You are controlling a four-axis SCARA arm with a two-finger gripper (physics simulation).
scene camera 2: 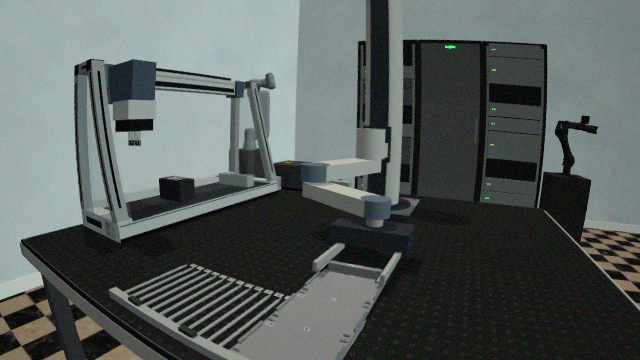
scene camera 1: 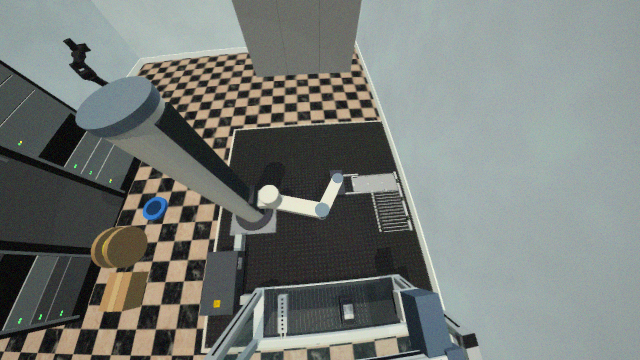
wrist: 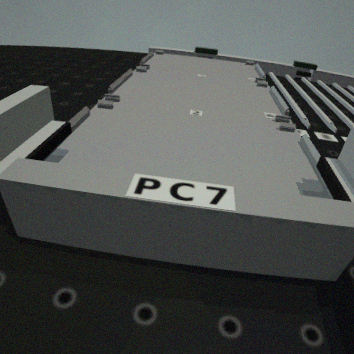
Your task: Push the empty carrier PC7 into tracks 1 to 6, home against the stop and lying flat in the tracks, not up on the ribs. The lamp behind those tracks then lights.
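Frame: origin at the arm's base, x right, y ahead, z up, level; millimetres.
Where they show: gripper, fingertip midpoint: (scene camera 2: 347, 273) (scene camera 1: 359, 183) (wrist: 194, 124); arm's base at its link origin: (scene camera 1: 255, 211).
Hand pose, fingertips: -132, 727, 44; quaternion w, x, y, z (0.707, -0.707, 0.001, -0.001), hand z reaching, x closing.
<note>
Each offset is from my fingertips to the top centre of the thing, as dx, dy, dz. "spot": to the spot under its first point.
The empty carrier PC7 @[-2, +114, -2] (scene camera 1: 372, 183) (scene camera 2: 320, 310) (wrist: 175, 90) is a flat grey tray lying over one side of the slotted track rack @[spot: +194, +285, -14] (scene camera 1: 405, 207) (scene camera 2: 160, 318), beside its bare ribs. My gripper (scene camera 1: 354, 184) (scene camera 2: 350, 272) (wrist: 194, 124) is shut on the carrier, one finger at each long side of its near end. The carrier looks level. Its far end is close to the stop rail; I cannot tell whether it touches, or whether its edges sit in the tracks. A dark green lamp block @[spot: -2, +276, -13] (wrist: 206, 51) behind the far end shows no bright light.
A second dark lamp block (scene camera 2: 187, 330) (wrist: 305, 65) is on the stop rail beside the carrier. A gantry frame (scene camera 2: 175, 217) with a black box @[spot: +664, -162, +60] (scene camera 2: 176, 189) stands at the left in scene view 2. A grey box @[spot: +526, -841, +83] (scene camera 1: 220, 280) stands near the arm's base.
</note>
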